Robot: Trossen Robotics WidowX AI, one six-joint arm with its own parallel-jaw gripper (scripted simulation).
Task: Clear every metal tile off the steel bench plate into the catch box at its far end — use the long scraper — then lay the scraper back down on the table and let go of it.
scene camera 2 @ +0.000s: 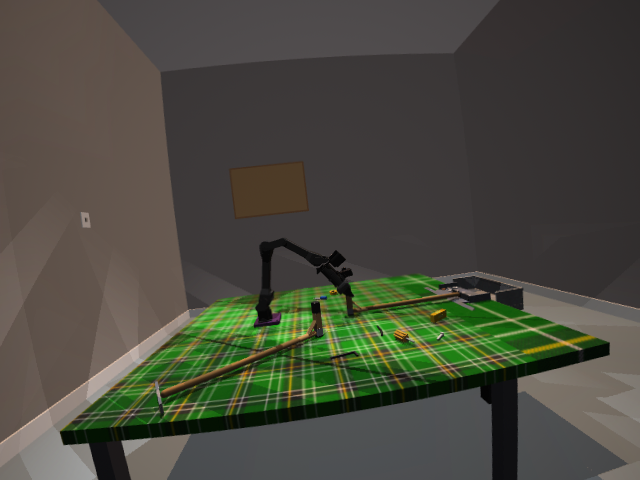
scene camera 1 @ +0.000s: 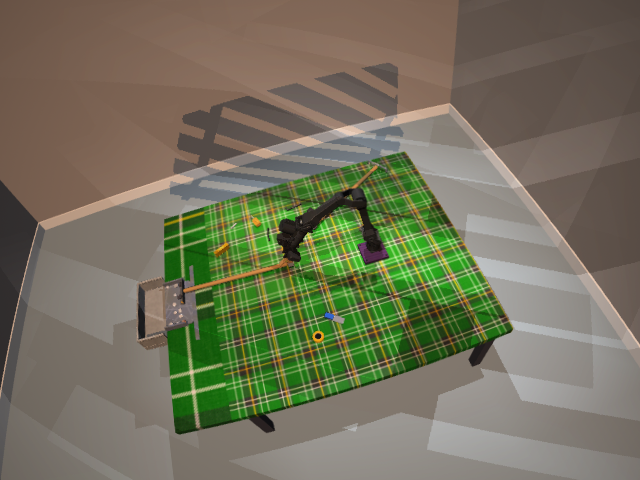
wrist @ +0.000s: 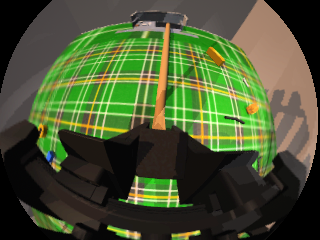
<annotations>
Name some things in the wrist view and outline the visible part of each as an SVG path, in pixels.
A long scraper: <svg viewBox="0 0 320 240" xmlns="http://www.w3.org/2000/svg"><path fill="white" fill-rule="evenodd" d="M155 21L155 27L165 27L163 55L161 55L159 89L157 89L153 128L140 129L139 145L137 145L136 176L145 177L145 179L180 180L184 179L188 132L165 131L164 108L169 68L169 37L171 37L169 28L180 29L181 24L172 24L169 21Z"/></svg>
</annotations>
